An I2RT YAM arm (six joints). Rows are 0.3 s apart.
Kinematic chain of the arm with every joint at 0, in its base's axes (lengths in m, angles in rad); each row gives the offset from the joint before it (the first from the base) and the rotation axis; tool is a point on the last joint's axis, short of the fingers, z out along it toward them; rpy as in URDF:
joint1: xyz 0 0 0.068 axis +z
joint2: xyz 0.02 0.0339 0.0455 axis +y
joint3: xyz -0.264 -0.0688 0 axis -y
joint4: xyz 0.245 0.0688 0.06 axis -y
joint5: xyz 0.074 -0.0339 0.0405 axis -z
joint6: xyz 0.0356 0 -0.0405 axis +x
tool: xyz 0 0 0 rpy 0 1.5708 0
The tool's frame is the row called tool.
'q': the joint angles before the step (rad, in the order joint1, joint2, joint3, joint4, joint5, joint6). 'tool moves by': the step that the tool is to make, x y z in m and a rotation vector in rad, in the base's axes. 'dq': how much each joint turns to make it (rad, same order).
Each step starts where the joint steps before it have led.
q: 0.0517, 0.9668, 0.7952, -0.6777, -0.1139, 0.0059
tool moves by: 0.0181, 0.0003, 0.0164, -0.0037, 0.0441, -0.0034
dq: -0.0027, 0.0991, 0.1220, -0.0671, 0.0016, -0.0004
